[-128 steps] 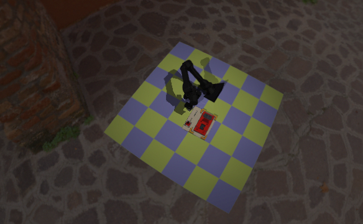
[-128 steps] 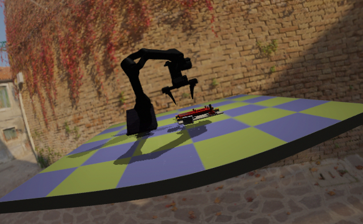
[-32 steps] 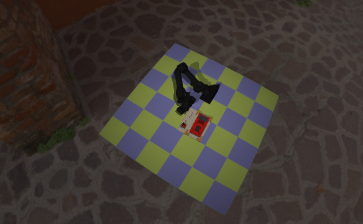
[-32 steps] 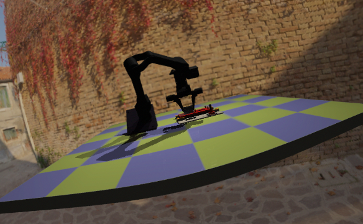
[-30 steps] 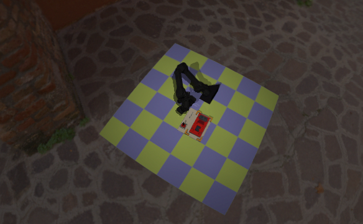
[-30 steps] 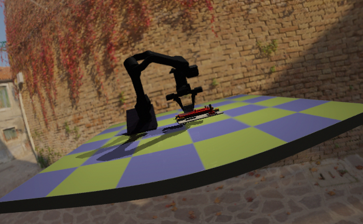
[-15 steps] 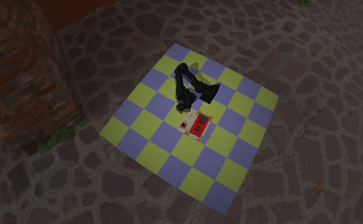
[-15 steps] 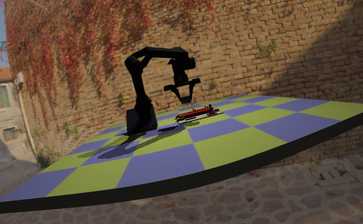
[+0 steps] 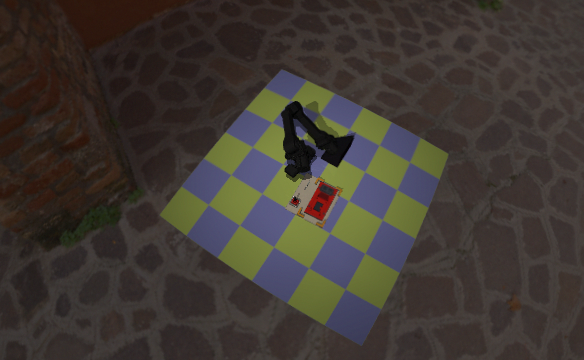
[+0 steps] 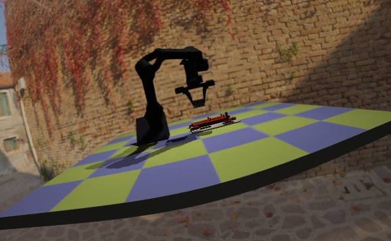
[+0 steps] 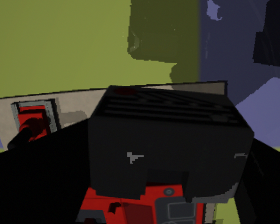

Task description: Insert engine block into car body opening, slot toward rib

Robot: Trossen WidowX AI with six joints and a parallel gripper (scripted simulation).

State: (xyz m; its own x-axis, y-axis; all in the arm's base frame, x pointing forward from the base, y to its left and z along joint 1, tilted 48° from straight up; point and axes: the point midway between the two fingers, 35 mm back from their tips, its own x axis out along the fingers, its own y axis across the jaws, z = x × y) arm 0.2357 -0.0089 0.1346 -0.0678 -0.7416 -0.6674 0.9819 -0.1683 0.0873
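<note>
The grey ribbed engine block lies 10 mm above my gripper tip. Also, from my gripper tip: beige base plate: 150 mm to the left, 120 mm below, 80 mm ahead.
</note>
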